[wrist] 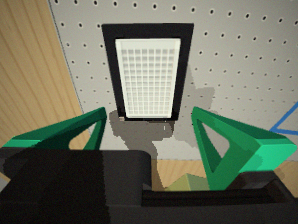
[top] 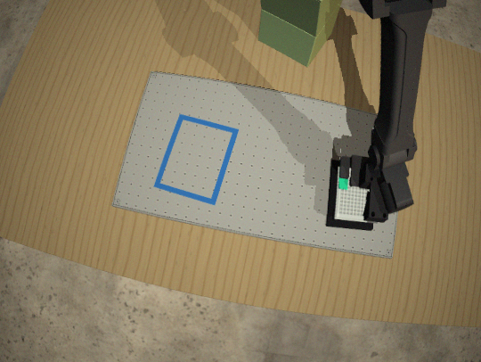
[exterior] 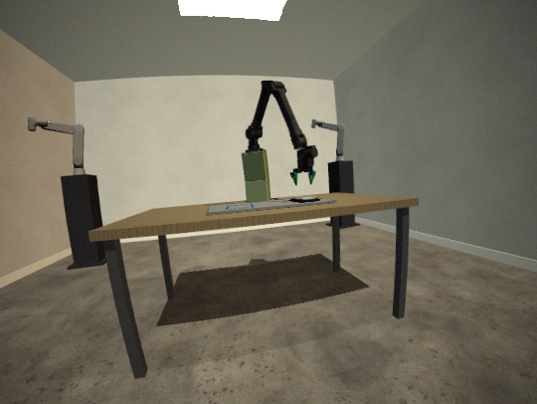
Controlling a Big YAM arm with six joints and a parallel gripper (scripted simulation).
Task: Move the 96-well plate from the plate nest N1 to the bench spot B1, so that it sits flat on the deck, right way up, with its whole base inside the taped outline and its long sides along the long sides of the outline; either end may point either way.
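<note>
Right now the white 96-well plate is 90 mm below my hand. From my hand the other things lie so: black plate nest N1: 100 mm below.
</note>
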